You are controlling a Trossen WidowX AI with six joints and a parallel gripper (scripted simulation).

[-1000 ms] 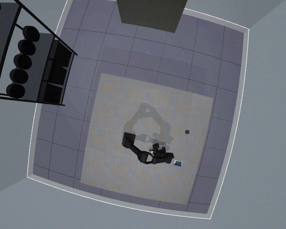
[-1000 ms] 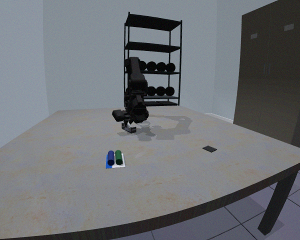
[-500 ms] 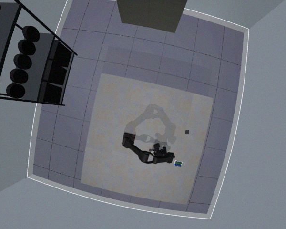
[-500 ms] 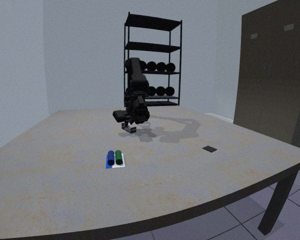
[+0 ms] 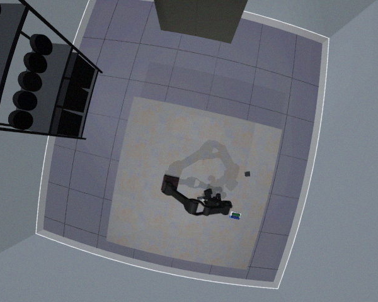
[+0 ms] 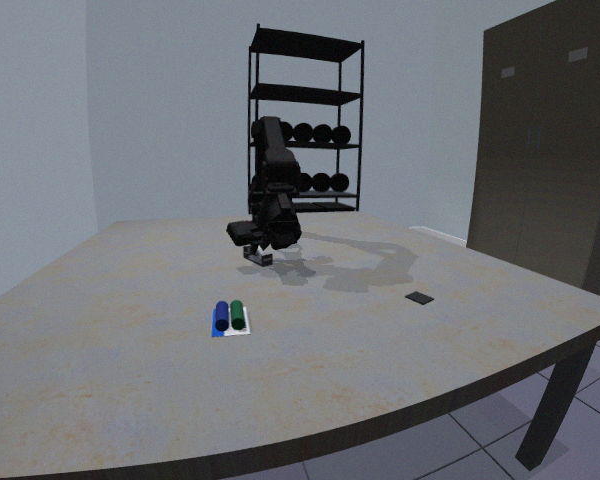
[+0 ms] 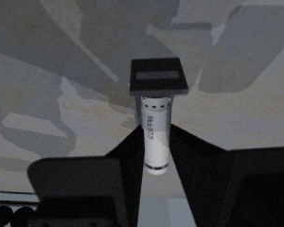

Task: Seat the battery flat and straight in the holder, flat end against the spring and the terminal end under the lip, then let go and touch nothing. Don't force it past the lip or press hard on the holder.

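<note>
My gripper tip is 10 mm below the white battery. The rest, counted from my gripper tip: dark flat square: 310 mm ahead, 280 mm to the left, 20 mm below.
</note>
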